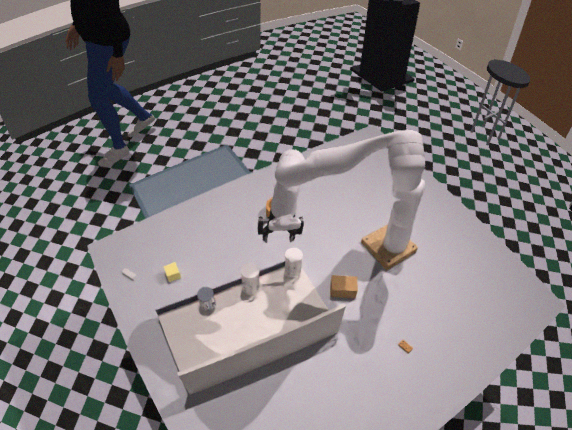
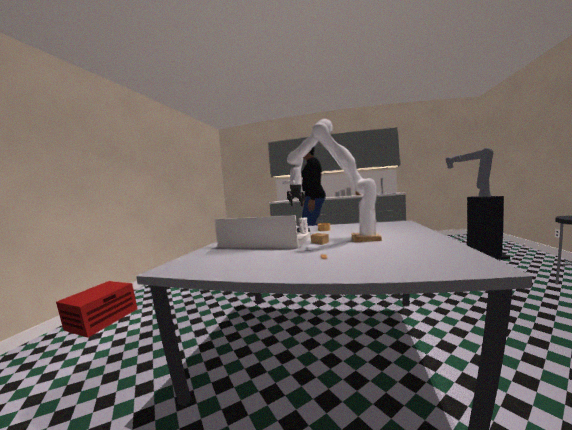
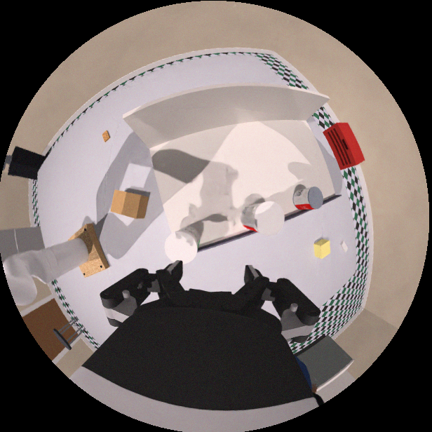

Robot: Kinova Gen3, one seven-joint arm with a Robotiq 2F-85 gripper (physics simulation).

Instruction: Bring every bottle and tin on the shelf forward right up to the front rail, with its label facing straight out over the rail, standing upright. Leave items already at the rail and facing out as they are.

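Places are measured from the arm's base along level axes (x up, y ahead, z left), in millimetres.
Where they show: gripper, fingertip midpoint: (image 1: pixel 278 240) (image 2: pixel 296 206); arm's base at its link origin: (image 1: pixel 394 244) (image 2: pixel 367 234).
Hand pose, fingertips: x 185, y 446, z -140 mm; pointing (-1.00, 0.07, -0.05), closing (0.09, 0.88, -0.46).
Note:
Things, the pixels of their top centre, and the offset from my fingertips. "spot": a spot on its surface instead.
- shelf at a spot on its surface: (image 1: pixel 260 356) spot: dz +271, dx -123, dy +237 mm
- dark front rail at its top centre: (image 1: pixel 227 283) dz -29, dx -148, dy +184 mm
- short grey-topped tin at its top centre: (image 1: pixel 205 293) dz -8, dx -107, dy +277 mm
- white-topped bottle at its top centre: (image 1: pixel 249 270) dz +12, dx -68, dy +116 mm
- white bottle at its top centre: (image 1: pixel 293 254) (image 2: pixel 302 218) dz +30, dx -78, dy -45 mm
- orange-brown block at its top centre: (image 1: pixel 344 283) (image 2: pixel 319 234) dz +179, dx -163, dy -163 mm
- yellow cube at its top centre: (image 1: pixel 171 269) dz -204, dx -175, dy +328 mm
- small white block at its top centre: (image 1: pixel 129 273) dz -290, dx -201, dy +478 mm
- small orange piece at its top centre: (image 1: pixel 405 346) (image 2: pixel 323 255) dz +487, dx -205, dy -204 mm
The shelf (image 1: pixel 260 356) (image 2: pixel 256 232) (image 3: pixel 215 112) has a dark front rail (image 1: pixel 227 286) (image 3: pixel 225 240). A short grey-topped tin (image 1: pixel 206 300) (image 3: pixel 310 197) stands at one end near the rail, red label part low on its rail side. A white-topped bottle (image 1: pixel 250 281) (image 3: pixel 267 218) stands upright mid-rail, red showing at its rail side. Another white bottle (image 1: pixel 293 264) (image 2: pixel 303 225) (image 3: pixel 181 248) stands upright at the arm-side end, a green sliver visible beside the rail; its label direction is unclear. My gripper (image 1: pixel 279 239) (image 2: pixel 295 202) (image 3: pixel 213 270) is open and empty, above and in front of the rail.
An orange-brown block (image 1: pixel 344 287) (image 2: pixel 320 238) (image 3: pixel 130 204) lies beside the shelf's arm-side end. A yellow cube (image 1: pixel 172 272) (image 3: pixel 322 248) and small white block (image 1: pixel 128 274) (image 3: pixel 344 246) lie beyond the rail. A small orange piece (image 1: pixel 405 346) (image 2: pixel 324 256) (image 3: pixel 106 135) lies farther off. The shelf's back wall stands high.

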